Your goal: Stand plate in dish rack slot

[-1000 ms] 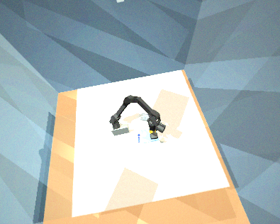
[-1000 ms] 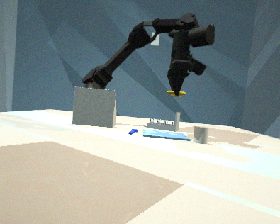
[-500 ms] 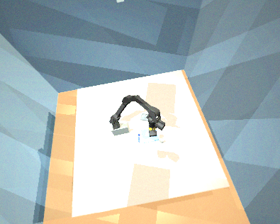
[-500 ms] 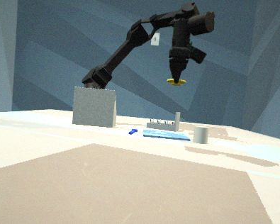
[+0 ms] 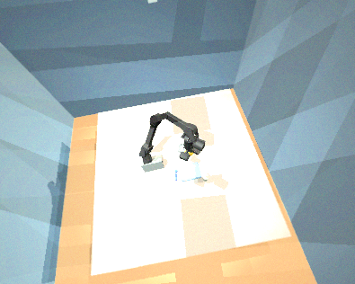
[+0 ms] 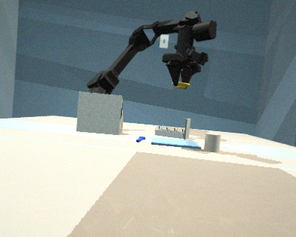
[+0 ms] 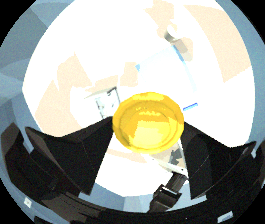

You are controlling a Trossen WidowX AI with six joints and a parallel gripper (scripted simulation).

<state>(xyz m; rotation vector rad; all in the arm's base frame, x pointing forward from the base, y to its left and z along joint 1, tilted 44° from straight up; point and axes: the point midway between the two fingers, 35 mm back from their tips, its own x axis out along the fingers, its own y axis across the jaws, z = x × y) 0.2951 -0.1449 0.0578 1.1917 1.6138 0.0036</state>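
Now: gripper tip 10 mm short of the dish rack, 120 mm to the right of it and 170 mm above it. Also, from my gripper tip: blue spoon (130 mm behind, 60 mm to the right, 190 mm below); light blue mat (20 mm behind, 70 mm to the right, 190 mm below); yellow plate (10 mm above).
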